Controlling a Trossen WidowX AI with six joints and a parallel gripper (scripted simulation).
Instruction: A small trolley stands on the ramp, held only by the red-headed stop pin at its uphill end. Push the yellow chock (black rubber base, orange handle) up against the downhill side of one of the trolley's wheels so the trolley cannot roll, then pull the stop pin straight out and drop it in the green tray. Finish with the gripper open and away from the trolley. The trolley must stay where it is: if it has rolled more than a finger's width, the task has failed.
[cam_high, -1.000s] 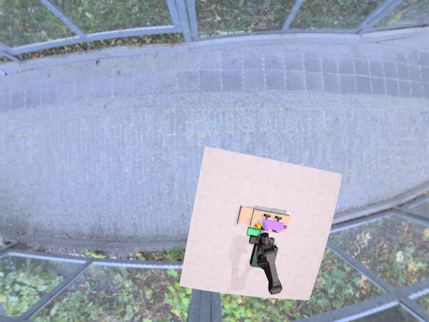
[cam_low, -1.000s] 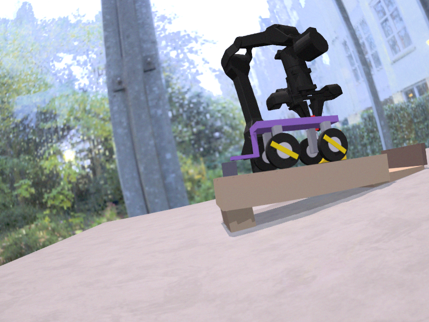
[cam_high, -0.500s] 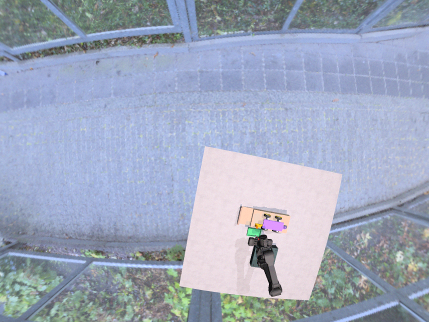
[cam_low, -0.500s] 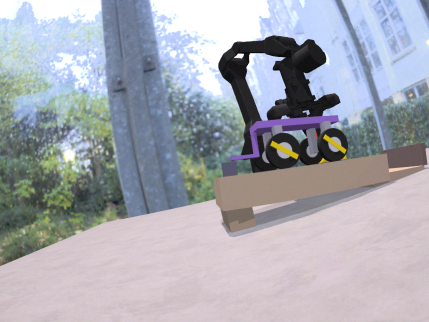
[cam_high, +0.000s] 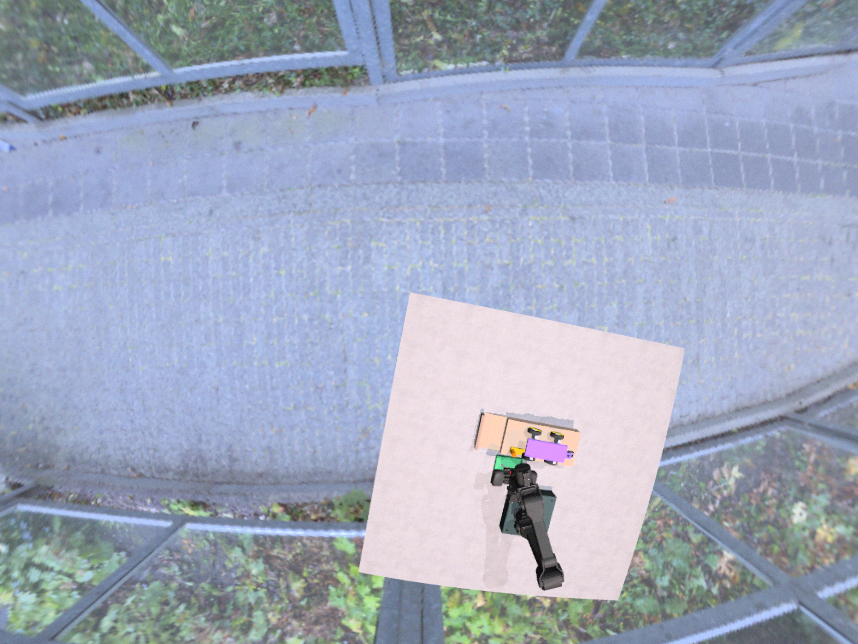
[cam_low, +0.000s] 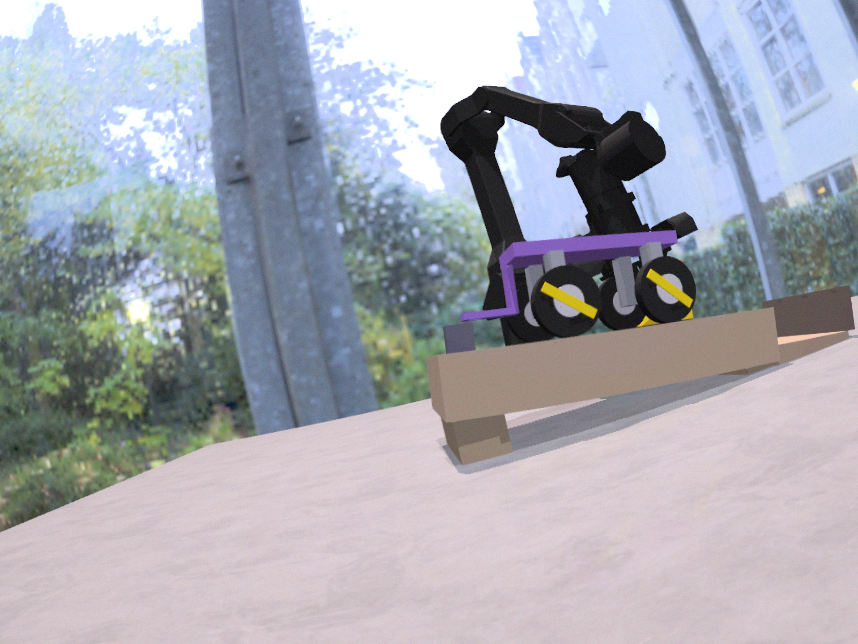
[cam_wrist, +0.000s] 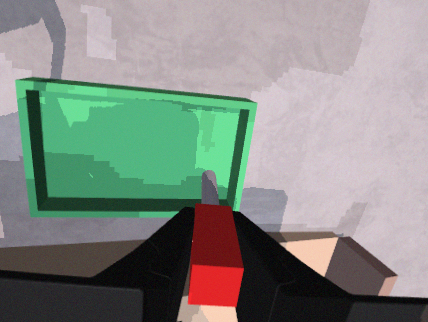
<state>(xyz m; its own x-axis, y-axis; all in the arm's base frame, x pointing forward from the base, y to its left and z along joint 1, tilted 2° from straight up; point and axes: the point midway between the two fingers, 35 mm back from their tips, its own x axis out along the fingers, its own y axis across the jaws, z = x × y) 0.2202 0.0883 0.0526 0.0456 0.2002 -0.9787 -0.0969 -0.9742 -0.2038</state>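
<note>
My gripper tip is 8 cm above the green tray, 3 cm to the left of it and 1 cm past it. From my gripper tip the other things lie so: red-headed stop pin: right at my gripper tip; tan ramp: 14 cm to the right, 11 cm ahead, 2 cm below; purple trolley: 14 cm to the right, 11 cm ahead, 4 cm above.
</note>
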